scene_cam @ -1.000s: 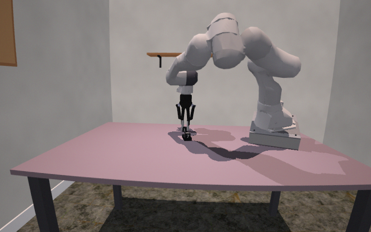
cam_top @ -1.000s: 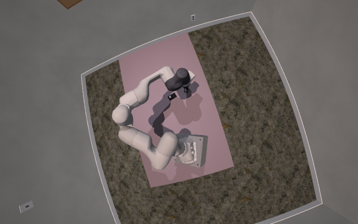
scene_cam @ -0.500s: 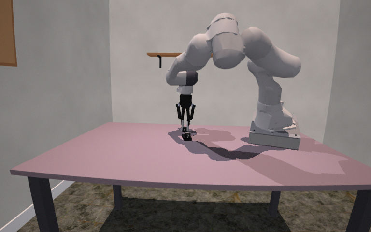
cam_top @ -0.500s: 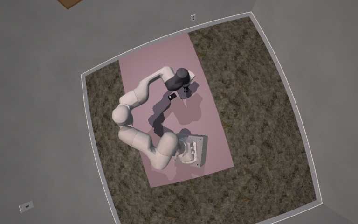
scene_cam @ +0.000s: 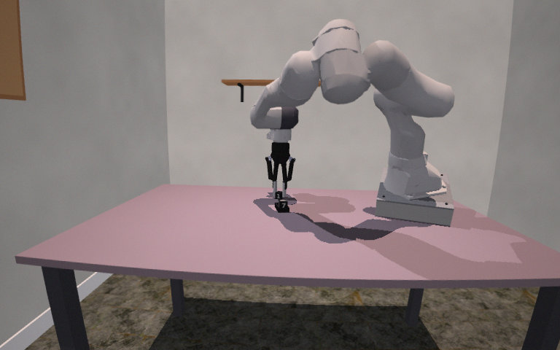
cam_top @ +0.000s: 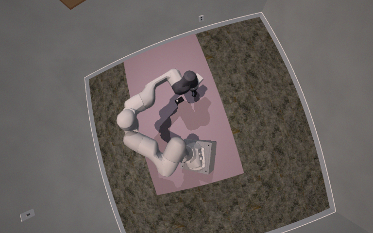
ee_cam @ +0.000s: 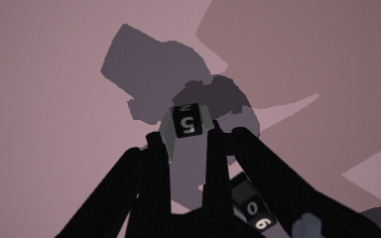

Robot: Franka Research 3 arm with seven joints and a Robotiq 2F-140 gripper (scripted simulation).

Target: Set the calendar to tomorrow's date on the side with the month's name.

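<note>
My gripper is now 3 cm above the black digit cube. From my hand the other things lie so: black calendar tray (3 cm behind, 15 cm to the left, 3 cm below).
</note>
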